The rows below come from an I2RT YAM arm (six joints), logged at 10 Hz.
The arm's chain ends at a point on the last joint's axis. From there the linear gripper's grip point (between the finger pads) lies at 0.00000 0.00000 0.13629 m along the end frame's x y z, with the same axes.
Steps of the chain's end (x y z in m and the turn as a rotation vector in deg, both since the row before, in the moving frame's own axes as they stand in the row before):
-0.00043 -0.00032 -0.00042 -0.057 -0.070 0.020
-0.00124 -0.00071 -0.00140 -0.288 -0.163 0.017
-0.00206 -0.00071 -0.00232 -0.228 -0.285 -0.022
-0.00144 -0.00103 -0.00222 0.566 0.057 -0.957
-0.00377 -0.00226 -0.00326 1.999 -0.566 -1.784
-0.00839 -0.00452 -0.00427 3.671 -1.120 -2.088
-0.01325 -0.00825 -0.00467 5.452 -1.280 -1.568
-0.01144 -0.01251 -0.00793 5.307 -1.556 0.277
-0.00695 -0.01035 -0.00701 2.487 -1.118 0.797
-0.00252 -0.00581 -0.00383 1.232 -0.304 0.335
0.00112 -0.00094 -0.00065 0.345 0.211 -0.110
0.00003 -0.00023 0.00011 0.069 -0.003 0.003
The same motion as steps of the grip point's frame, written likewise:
-0.00060 -0.00018 -0.00042 -0.057 -0.070 0.020
-0.00163 -0.00002 -0.00140 -0.288 -0.163 0.017
-0.00274 -0.00017 -0.00232 -0.228 -0.285 -0.022
-0.00132 -0.00238 -0.00223 0.566 0.057 -0.957
-0.00519 -0.00699 -0.00335 1.999 -0.566 -1.784
-0.01121 -0.01320 -0.00458 3.671 -1.120 -2.088
-0.01647 -0.02115 -0.00532 5.452 -1.280 -1.568
-0.01511 -0.02512 -0.00856 5.307 -1.556 0.277
-0.00957 -0.01628 -0.00716 2.487 -1.118 0.797
-0.00323 -0.00874 -0.00386 1.232 -0.304 0.335
0.00162 -0.00176 -0.00065 0.345 0.211 -0.110
0.00002 -0.00039 0.00011 0.069 -0.003 0.003

